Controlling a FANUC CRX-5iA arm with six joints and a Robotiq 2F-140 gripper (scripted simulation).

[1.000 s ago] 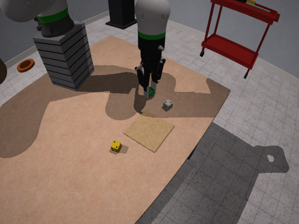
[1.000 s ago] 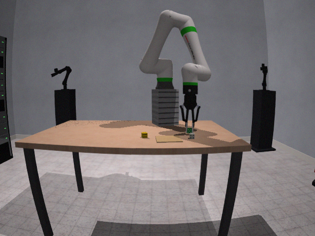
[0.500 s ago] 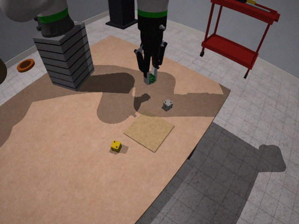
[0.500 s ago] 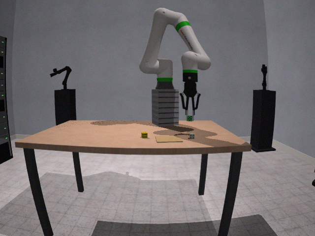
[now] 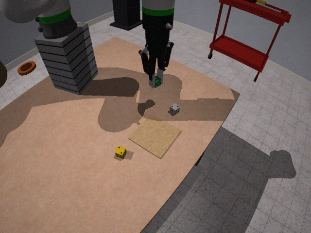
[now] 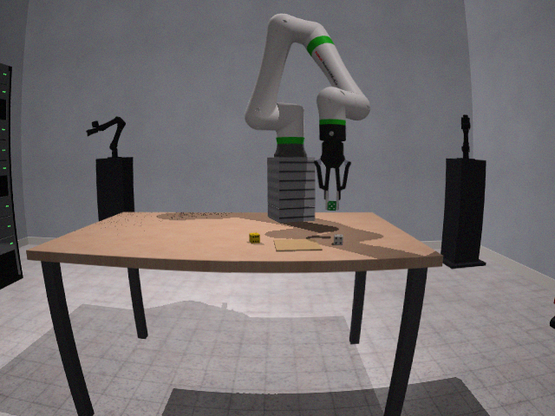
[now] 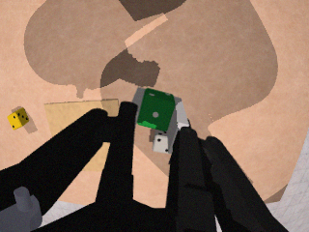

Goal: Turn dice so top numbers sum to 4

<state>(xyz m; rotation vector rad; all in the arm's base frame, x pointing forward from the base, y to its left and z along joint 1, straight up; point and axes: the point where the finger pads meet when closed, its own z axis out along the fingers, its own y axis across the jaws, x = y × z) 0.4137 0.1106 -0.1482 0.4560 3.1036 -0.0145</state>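
The tan mat is 130 mm to the right of my hand, 130 mm below it and 100 mm ahead of it. The rest, counted from my hand: green die 20 mm below; then white die 120 mm below, 90 mm ahead, 10 mm to the left; then yellow die 270 mm to the right, 120 mm below, 50 mm ahead.
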